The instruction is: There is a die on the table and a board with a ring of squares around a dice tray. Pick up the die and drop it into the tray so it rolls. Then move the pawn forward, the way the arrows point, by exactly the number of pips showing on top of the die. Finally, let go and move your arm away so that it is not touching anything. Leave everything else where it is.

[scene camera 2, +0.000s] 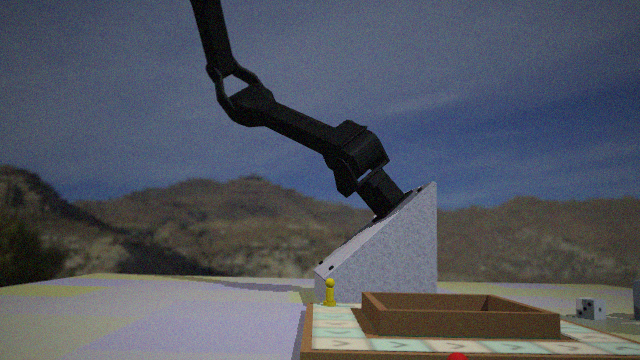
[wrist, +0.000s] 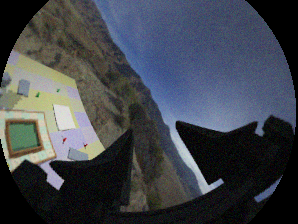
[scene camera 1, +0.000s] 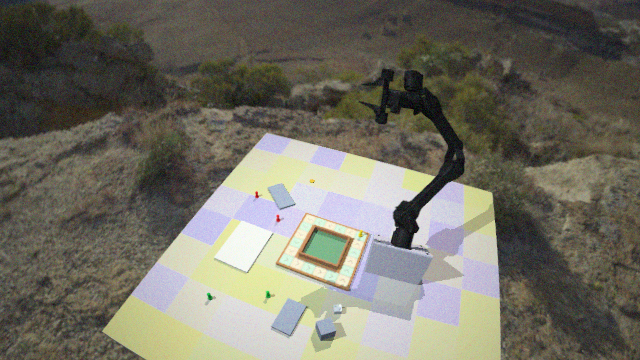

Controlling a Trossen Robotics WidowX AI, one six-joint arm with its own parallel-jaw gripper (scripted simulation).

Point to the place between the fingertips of the gripper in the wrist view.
154,128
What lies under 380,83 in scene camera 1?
The gripper.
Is the gripper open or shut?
Open.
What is the gripper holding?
Nothing.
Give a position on a white sheet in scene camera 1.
244,245
